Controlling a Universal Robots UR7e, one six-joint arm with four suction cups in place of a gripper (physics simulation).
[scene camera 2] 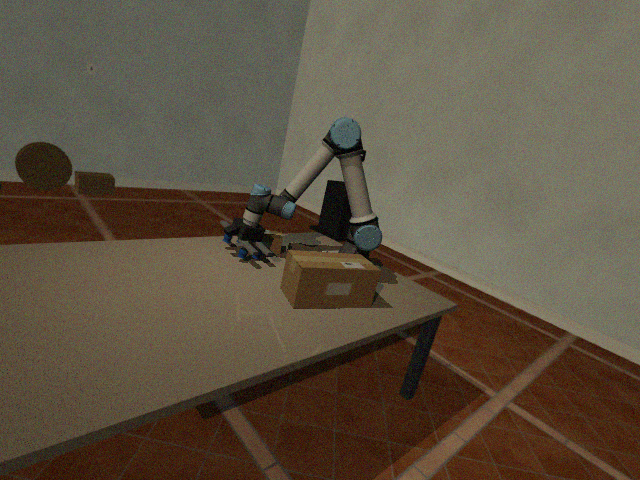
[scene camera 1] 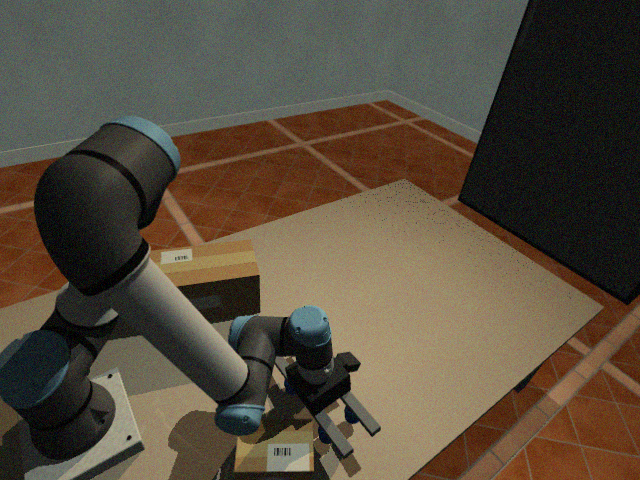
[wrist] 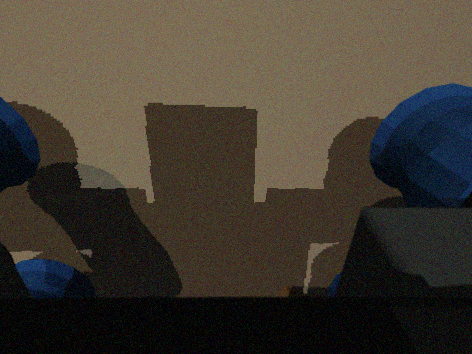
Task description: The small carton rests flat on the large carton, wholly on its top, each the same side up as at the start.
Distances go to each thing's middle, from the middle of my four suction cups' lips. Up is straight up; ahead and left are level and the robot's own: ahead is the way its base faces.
Labels:
Right now my suction cup is 15 cm past the small carton (scene camera 1: 277, 441) and 5 cm to the left of it. From my suction cup the other things lie so: large carton (scene camera 1: 221, 280) 11 cm behind, 44 cm to the left, 4 cm above.

